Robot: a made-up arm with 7 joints. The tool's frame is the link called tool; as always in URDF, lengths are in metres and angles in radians. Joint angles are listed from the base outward.
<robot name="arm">
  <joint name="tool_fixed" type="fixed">
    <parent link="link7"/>
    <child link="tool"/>
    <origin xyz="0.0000 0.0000 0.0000" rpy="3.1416 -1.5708 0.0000"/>
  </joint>
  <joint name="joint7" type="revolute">
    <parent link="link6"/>
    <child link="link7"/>
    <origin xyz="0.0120 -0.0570 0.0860" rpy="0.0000 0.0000 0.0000"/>
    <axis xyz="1 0 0"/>
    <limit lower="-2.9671" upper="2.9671"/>
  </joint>
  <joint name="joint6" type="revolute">
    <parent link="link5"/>
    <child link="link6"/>
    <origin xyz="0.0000 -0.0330 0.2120" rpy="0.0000 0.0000 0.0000"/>
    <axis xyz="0 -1 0"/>
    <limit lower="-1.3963" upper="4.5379"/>
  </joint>
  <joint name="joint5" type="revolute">
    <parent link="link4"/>
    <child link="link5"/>
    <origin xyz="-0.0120 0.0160 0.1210" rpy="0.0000 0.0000 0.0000"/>
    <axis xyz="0 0 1"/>
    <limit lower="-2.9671" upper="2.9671"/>
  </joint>
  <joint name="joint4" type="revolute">
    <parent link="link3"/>
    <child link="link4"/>
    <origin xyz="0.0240 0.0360 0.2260" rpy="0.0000 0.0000 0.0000"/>
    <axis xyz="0 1 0"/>
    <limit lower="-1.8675" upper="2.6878"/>
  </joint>
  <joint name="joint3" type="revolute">
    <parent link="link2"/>
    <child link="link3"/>
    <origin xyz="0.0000 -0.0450 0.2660" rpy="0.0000 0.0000 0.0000"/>
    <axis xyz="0 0 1"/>
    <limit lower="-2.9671" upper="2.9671"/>
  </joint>
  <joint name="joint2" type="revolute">
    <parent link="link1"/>
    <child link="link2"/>
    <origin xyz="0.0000 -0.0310 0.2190" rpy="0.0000 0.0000 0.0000"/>
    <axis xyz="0 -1 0"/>
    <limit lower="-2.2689" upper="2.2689"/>
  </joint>
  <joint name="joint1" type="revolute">
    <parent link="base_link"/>
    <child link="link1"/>
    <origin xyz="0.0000 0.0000 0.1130" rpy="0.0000 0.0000 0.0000"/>
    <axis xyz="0 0 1"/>
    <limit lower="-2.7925" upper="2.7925"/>
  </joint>
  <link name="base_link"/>
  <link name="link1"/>
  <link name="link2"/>
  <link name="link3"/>
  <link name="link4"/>
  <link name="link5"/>
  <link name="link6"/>
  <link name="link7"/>
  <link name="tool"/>
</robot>
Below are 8 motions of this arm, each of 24 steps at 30 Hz.
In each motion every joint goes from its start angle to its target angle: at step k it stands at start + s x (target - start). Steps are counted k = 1, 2, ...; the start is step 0. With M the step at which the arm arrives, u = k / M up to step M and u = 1 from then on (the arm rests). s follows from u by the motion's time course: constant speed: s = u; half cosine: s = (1 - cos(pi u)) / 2; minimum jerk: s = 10 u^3 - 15 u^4 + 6 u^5.
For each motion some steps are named. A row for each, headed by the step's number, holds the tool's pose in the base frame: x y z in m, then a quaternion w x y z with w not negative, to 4 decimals.
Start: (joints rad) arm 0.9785 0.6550 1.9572 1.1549 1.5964 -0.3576 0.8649
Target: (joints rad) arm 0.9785 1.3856 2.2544 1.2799 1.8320 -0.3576 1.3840
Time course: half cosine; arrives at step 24
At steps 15, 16, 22, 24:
15: -0.5453 -0.4115 0.2503 0.4899 0.5016 0.6991 -0.1404
16: -0.5379 -0.4117 0.2161 0.5017 0.5201 0.6810 -0.1179
22: -0.4977 -0.3990 0.0846 0.5388 0.5913 0.5995 -0.0274
24: -0.4941 -0.3973 0.0753 0.5408 0.5963 0.5929 -0.0207

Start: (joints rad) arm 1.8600 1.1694 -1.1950 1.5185 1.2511 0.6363 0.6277
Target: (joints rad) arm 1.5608 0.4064 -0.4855 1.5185 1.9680 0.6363 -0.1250
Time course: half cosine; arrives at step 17
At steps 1, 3, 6, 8, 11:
1: 0.5672 -0.2047 0.6477 0.8928 -0.2972 0.1584 0.2991
3: 0.5469 -0.1901 0.6841 0.9007 -0.3060 0.1308 0.2793
6: 0.4796 -0.1294 0.7792 0.9142 -0.3306 0.0505 0.2290
8: 0.4176 -0.0594 0.8400 0.9157 -0.3494 -0.0124 0.1981
11: 0.3250 0.0668 0.8890 0.9069 -0.3733 -0.0888 0.1741

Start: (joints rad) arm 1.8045 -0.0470 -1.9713 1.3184 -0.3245 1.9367 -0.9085
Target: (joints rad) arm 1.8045 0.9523 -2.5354 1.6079 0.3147 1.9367 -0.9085
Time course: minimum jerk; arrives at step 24
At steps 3, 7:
3: 0.3615 -0.0212 1.0210 0.5481 0.3721 0.2807 0.6946
7: 0.3830 -0.1427 0.9808 0.5151 0.4572 0.2056 0.6953

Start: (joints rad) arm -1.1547 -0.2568 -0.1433 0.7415 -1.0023 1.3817 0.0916
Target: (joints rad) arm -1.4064 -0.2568 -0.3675 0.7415 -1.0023 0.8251 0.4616
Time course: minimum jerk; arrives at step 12
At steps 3, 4, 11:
3: 0.1177 -0.3771 1.1077 0.7805 0.4990 -0.1948 0.3224
4: 0.1030 -0.3873 1.1092 0.7791 0.4950 -0.2386 0.3016
11: -0.0321 -0.4360 1.1162 0.7469 0.3607 -0.5395 0.1447

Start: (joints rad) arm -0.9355 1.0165 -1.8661 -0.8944 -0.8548 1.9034 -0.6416
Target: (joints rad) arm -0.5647 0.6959 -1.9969 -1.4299 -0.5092 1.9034 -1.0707
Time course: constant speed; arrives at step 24
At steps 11, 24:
11: -0.0620 0.3519 0.7674 0.5519 -0.4885 0.0665 -0.6726
24: -0.0236 0.2491 0.7349 0.5141 -0.5959 0.1631 -0.5950

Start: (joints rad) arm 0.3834 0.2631 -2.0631 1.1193 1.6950 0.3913 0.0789
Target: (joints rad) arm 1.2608 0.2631 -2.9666 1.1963 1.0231 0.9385 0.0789
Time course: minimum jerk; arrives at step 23
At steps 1, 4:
1: -0.1172 -0.5631 0.8693 0.3991 -0.2946 0.4431 -0.7468
4: -0.1165 -0.5658 0.8635 0.3880 -0.2918 0.4592 -0.7439

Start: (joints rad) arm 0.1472 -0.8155 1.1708 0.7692 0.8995 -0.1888 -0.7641
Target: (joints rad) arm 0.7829 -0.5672 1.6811 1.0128 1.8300 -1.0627 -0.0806
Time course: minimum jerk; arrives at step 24
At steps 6, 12, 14, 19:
6: 0.5070 0.4051 0.7711 0.7348 -0.2437 -0.6253 0.0985
12: 0.2147 0.4664 0.8724 0.6307 0.0745 -0.6477 0.4209
14: 0.1116 0.4414 0.9084 0.5386 0.1982 -0.6397 0.5114
19: -0.0354 0.3449 0.9638 0.3286 0.4140 -0.5960 0.6045

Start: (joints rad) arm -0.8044 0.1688 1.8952 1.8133 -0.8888 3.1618 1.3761
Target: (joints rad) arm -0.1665 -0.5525 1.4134 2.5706 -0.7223 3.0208 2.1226
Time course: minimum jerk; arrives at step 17
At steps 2, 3, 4, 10, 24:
2: 0.0176 0.2589 0.8267 0.8325 -0.2021 -0.4653 -0.2225
3: 0.0244 0.2504 0.8251 0.8402 -0.2117 -0.4522 -0.2117
4: 0.0362 0.2365 0.8215 0.8526 -0.2278 -0.4293 -0.1922
10: 0.1787 0.1333 0.7032 0.9006 -0.3980 -0.0972 0.1450
24: 0.2276 0.1177 0.5934 0.7887 -0.4644 0.1205 0.3844

